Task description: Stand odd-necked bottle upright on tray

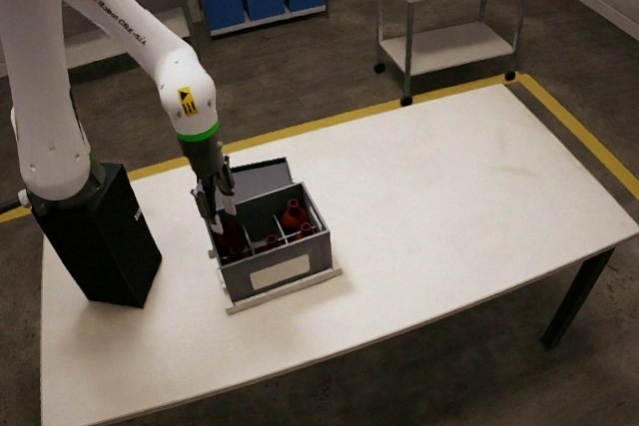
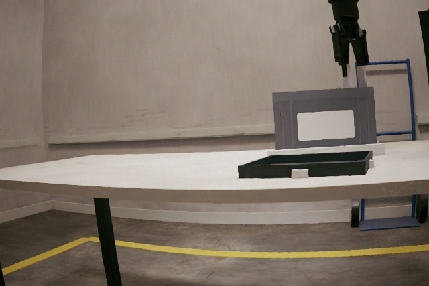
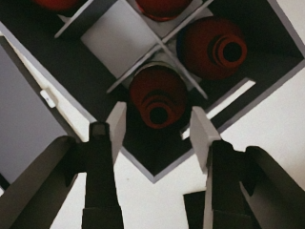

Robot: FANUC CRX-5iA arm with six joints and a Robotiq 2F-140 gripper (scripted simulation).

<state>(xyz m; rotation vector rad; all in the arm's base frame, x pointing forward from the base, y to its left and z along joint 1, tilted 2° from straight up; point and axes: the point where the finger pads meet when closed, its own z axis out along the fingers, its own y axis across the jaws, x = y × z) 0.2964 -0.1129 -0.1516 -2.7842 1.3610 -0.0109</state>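
My gripper is now 120 mm above the bottle. The rest, counted from my hand: crate: 120 mm below, 80 mm ahead, 60 mm to the right; then dark tray: 230 mm to the left, 190 mm below, 150 mm ahead.
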